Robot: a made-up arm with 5 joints. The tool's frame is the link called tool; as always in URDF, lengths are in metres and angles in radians.
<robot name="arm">
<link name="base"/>
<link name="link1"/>
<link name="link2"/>
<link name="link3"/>
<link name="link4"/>
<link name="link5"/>
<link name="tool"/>
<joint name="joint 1" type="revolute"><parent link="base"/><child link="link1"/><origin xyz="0 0 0.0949" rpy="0 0 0"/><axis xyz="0 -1 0"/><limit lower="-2.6" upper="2.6" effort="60" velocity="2.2"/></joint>
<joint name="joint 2" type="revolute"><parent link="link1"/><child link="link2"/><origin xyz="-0.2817 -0.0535 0.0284" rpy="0 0 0"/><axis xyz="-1 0 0"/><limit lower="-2.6" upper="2.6" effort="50" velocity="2"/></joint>
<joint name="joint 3" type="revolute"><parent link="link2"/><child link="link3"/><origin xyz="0.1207 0.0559 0.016" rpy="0 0 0"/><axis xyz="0 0 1"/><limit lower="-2.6" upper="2.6" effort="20" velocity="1.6"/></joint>
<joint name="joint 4" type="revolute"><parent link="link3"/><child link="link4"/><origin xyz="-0.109 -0.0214 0.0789" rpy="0 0 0"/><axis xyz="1 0 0"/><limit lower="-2.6" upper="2.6" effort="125" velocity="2.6"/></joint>
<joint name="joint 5" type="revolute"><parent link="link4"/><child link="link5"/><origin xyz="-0.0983 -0.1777 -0.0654" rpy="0 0 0"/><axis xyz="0 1 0"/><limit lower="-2.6" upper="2.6" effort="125" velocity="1.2"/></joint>
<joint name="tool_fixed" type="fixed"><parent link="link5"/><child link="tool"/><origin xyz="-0.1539 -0.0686 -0.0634" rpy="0 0 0"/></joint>
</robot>
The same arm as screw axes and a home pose.
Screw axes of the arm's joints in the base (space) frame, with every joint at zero. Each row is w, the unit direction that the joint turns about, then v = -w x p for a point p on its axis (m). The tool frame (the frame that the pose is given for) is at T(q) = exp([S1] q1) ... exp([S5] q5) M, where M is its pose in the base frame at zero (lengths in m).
S1 = (0, -1, 0, 0.0949, 0, 0)
S2 = (-1, 0, 0, 0, -0.1233, -0.0535)
S3 = (0, 0, 1, 0.0024, 0.161, 0)
S4 = (1, 0, 0, 0, 0.2182, 0.019)
S5 = (0, 1, 0, -0.1528, 0, -0.3683)
M: xyz -0.5222 -0.2653 0.0894 (m) rpy 0 0 0 (deg, as in URDF)
Joint limits (deg, base to tool): -148.97..148.97 -148.97..148.97 -148.97..148.97 -148.97..148.97 -148.97..148.97

